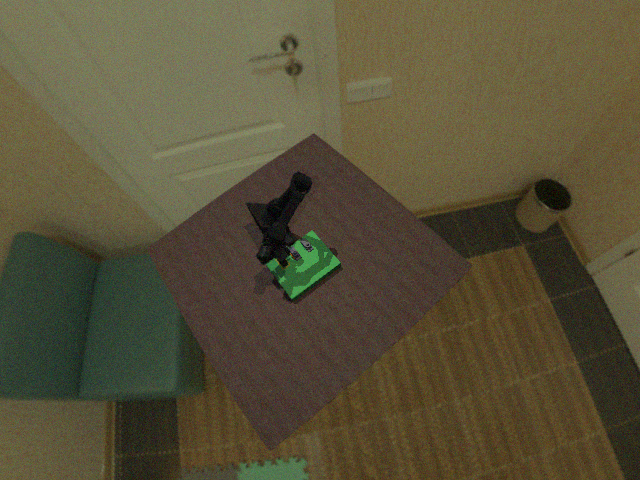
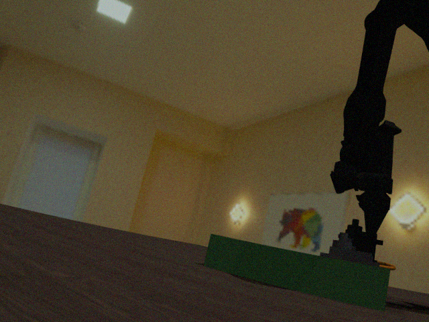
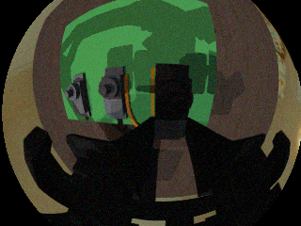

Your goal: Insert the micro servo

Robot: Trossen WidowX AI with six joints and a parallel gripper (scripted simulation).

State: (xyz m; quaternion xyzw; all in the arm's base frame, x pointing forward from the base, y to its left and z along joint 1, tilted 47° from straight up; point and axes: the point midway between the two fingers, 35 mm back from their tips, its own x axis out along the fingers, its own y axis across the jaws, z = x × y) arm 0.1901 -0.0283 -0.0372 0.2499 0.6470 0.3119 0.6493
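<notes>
My gripper tip is now 12 cm short of the green deck, 8 cm to the right of it and 7 cm above it.
</notes>
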